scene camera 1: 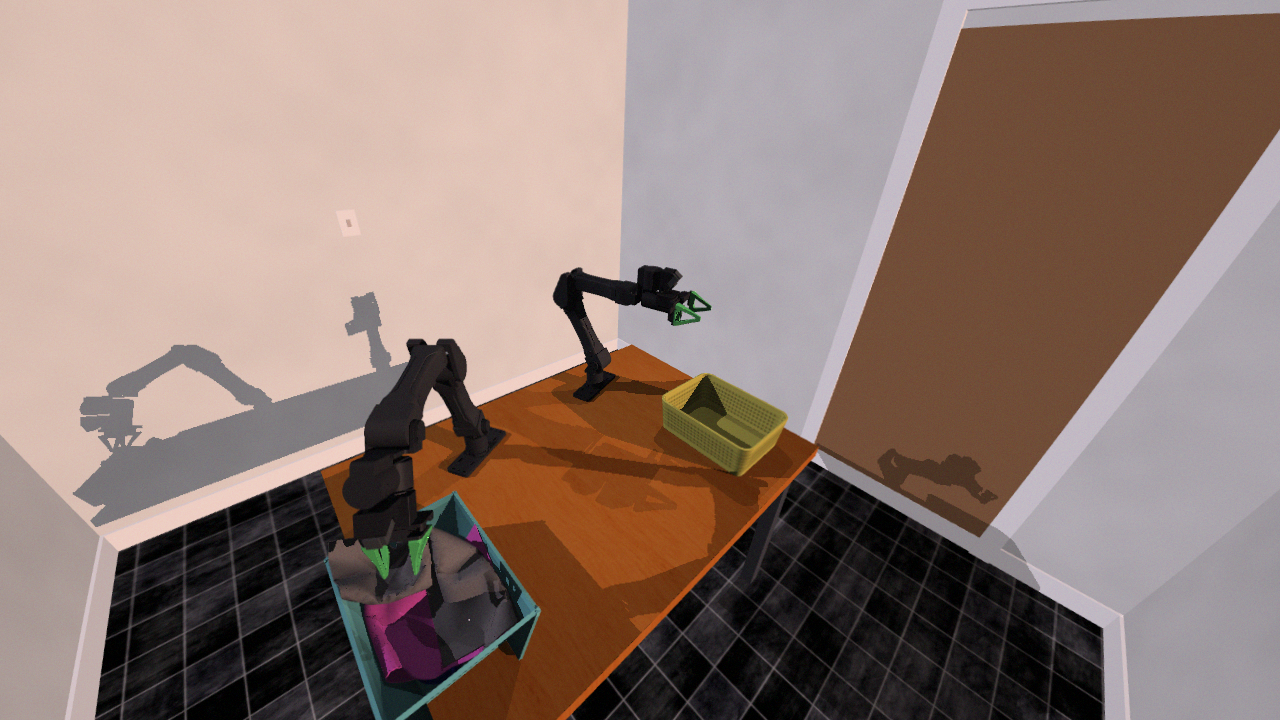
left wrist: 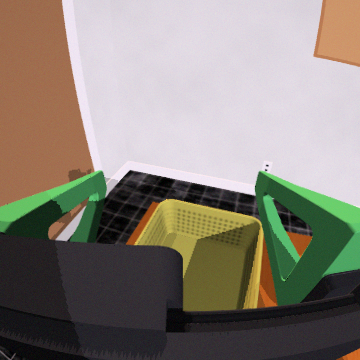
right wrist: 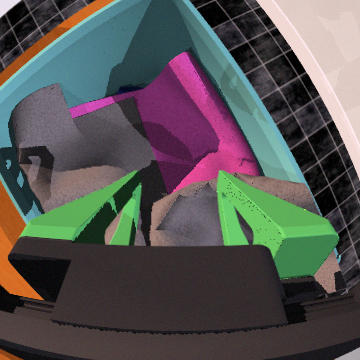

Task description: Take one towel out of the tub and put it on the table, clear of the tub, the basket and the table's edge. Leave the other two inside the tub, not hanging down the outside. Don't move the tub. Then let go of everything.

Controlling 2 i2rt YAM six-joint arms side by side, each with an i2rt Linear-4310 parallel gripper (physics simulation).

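A teal tub (scene camera 1: 361,658) (right wrist: 85,65) stands at the table's near left. A grey-brown towel (scene camera 1: 469,577) (right wrist: 102,132) lies crumpled on top in it, with a part over the rim beside my right gripper. A magenta towel (scene camera 1: 393,622) (right wrist: 200,117) shows under it. A small dark blue patch shows beside the magenta in the right wrist view; I cannot tell whether it is the third towel. My right gripper (scene camera 1: 401,574) (right wrist: 178,178) is partly open and empty, pointing down at the grey-brown towel. My left gripper (scene camera 1: 704,313) (left wrist: 180,178) is wide open and empty, in the air above the basket.
A yellow basket (scene camera 1: 707,438) (left wrist: 210,215) stands at the right end of the wooden table (scene camera 1: 626,537), near its edge. Dark tiled floor (scene camera 1: 214,573) lies beyond the table and beside the tub. A wall runs behind both arms.
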